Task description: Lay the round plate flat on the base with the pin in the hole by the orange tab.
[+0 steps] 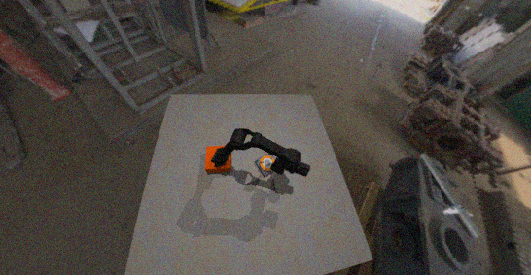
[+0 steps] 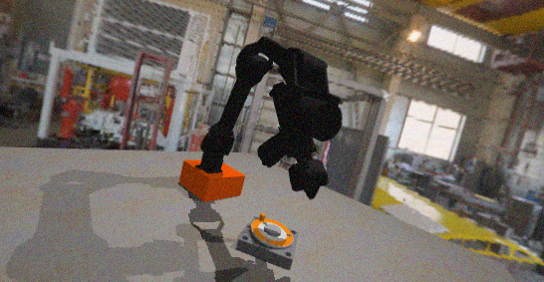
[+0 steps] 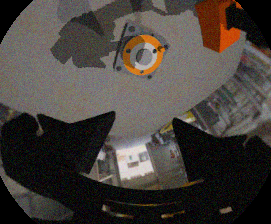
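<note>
My gripper tip is 150 mm above the base, 60 mm past it and 10 mm to the right of it.
</note>
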